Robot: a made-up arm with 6 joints.
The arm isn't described. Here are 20 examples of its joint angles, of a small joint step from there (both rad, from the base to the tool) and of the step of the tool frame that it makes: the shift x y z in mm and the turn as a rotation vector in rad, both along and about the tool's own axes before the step.
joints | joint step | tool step
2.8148 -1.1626 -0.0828 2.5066 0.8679 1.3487 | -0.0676 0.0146 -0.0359 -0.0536 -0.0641 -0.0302 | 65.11 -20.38 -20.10 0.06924 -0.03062 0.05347
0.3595 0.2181 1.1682 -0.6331 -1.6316 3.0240 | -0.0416 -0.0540 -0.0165 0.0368 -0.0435 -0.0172 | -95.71 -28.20 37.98 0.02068 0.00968 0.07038
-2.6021 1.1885 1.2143 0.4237 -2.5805 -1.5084 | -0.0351 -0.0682 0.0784 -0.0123 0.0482 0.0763 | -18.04 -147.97 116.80 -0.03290 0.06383 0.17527
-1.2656 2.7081 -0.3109 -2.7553 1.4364 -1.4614 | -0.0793 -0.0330 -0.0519 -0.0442 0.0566 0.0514 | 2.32 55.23 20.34 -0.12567 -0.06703 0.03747
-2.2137 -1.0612 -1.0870 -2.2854 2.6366 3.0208 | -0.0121 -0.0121 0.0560 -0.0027 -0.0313 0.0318 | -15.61 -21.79 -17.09 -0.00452 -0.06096 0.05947
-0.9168 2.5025 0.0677 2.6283 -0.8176 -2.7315 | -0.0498 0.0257 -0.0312 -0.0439 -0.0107 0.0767 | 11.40 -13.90 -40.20 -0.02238 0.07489 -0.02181
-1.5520 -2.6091 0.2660 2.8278 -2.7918 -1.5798 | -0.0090 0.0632 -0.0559 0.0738 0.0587 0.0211 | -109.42 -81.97 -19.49 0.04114 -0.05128 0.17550
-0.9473 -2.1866 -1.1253 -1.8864 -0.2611 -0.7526 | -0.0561 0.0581 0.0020 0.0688 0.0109 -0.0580 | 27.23 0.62 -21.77 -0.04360 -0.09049 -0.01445
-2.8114 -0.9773 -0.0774 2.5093 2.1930 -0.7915 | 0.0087 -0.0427 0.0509 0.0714 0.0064 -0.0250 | 11.82 34.15 70.95 0.01656 0.10879 0.01013
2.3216 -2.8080 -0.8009 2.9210 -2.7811 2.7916 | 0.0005 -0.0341 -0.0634 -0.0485 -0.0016 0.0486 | 12.38 4.81 46.53 -0.09699 0.02205 -0.01842
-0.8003 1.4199 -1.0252 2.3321 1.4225 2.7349 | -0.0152 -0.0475 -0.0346 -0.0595 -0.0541 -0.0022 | 1.95 -49.53 -15.44 -0.00279 -0.02136 0.08689
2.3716 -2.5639 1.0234 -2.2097 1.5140 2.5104 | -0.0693 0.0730 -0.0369 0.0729 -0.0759 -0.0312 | 23.03 145.18 -94.42 -0.09951 -0.07353 0.01270
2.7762 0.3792 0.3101 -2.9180 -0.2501 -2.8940 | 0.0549 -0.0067 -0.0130 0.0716 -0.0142 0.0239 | -21.50 55.80 15.14 -0.08307 -0.03988 0.06389
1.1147 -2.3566 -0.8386 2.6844 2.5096 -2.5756 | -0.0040 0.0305 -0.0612 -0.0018 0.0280 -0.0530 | -7.96 -32.14 30.36 0.07843 0.07797 0.08409
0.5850 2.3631 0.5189 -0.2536 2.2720 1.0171 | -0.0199 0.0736 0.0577 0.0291 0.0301 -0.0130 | -89.71 8.45 -36.61 0.02076 -0.01258 -0.00786
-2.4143 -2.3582 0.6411 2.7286 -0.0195 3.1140 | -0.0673 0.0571 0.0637 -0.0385 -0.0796 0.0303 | 37.41 77.37 -75.68 0.00258 -0.05687 0.06216
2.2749 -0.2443 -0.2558 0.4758 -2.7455 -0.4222 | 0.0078 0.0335 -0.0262 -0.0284 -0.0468 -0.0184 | -31.16 33.05 35.02 -0.01999 0.07910 -0.05958
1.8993 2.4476 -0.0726 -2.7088 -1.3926 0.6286 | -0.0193 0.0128 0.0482 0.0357 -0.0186 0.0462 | 16.74 4.25 19.39 -0.05170 0.05980 0.01595
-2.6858 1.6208 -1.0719 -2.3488 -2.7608 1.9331 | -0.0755 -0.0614 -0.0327 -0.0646 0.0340 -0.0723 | 17.96 58.05 22.88 -0.00705 -0.07223 0.01081
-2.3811 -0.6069 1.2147 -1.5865 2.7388 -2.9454 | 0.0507 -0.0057 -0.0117 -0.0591 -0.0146 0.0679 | 11.78 -7.09 16.93 -0.16933 -0.01055 0.03677
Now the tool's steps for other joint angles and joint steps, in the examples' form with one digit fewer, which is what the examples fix.
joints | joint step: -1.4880 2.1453 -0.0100 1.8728 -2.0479 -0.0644 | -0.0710 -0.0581 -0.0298 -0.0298 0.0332 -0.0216
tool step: 101.7 1.2 -36.7 0.0158 -0.0545 0.1015
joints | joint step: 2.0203 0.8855 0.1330 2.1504 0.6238 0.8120 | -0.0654 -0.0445 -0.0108 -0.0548 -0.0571 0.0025
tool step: -113.2 61.6 -17.1 0.0774 0.1219 0.0444
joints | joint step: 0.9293 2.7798 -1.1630 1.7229 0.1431 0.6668 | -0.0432 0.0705 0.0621 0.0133 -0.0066 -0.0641
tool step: 38.0 -55.3 -48.2 0.0206 -0.0253 -0.0066
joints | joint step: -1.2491 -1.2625 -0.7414 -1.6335 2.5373 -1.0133 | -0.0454 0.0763 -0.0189 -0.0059 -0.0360 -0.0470
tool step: -54.6 -8.4 -4.7 0.0052 0.0666 0.0517
